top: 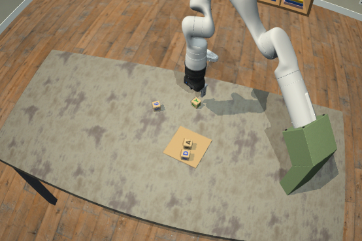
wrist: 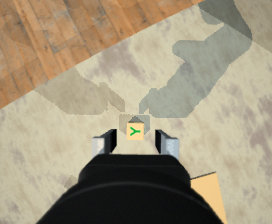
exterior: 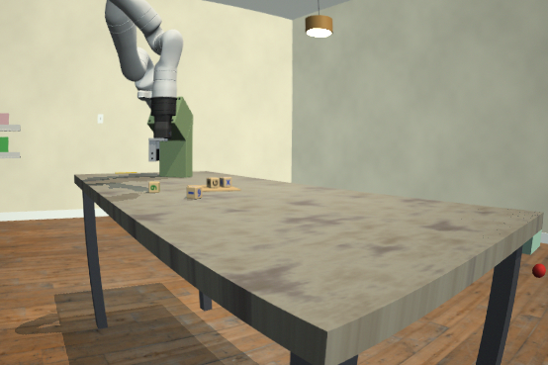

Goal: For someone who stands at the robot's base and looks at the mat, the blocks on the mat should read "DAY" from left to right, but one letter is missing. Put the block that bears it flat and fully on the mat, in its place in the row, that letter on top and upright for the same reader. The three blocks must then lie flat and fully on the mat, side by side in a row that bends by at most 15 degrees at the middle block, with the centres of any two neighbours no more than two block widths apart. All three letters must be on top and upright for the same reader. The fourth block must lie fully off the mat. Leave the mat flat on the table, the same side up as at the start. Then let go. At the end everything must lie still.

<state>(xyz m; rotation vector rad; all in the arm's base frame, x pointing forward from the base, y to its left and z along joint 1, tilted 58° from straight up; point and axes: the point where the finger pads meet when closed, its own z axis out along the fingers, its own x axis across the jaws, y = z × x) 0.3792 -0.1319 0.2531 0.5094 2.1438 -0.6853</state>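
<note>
My gripper is now 9 cm above the Y block. From my hand the other things lie so: 6 block (16 cm ahead, 2 cm to the left, 9 cm below); then D block (5 cm ahead, 25 cm to the left, 9 cm below).
</note>
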